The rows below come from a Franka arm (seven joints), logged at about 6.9 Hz.
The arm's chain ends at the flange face. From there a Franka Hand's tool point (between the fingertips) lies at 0.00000 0.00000 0.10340 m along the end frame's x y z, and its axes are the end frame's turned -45 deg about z.
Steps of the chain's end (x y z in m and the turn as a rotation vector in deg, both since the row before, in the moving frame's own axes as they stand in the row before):
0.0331, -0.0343, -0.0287, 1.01, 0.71, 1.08
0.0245, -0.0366, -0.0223, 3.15, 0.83, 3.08
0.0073, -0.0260, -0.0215, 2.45, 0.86, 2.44
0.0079, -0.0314, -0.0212, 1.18, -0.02, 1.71
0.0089, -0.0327, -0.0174, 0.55, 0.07, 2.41
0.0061, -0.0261, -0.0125, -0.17, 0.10, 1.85
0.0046, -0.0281, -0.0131, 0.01, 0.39, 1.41
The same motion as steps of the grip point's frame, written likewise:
0.0499, -0.0012, -0.0287, 0.21, 1.22, 1.08
0.0484, -0.0114, -0.0225, 1.64, 2.81, 3.08
0.0278, -0.0152, -0.0216, 1.12, 2.34, 2.44
0.0293, -0.0181, -0.0212, 0.85, 0.82, 1.71
0.0302, -0.0174, -0.0174, 0.34, 0.44, 2.41
0.0227, -0.0138, -0.0125, -0.19, -0.05, 1.85
0.0236, -0.0161, -0.0131, -0.27, 0.28, 1.41

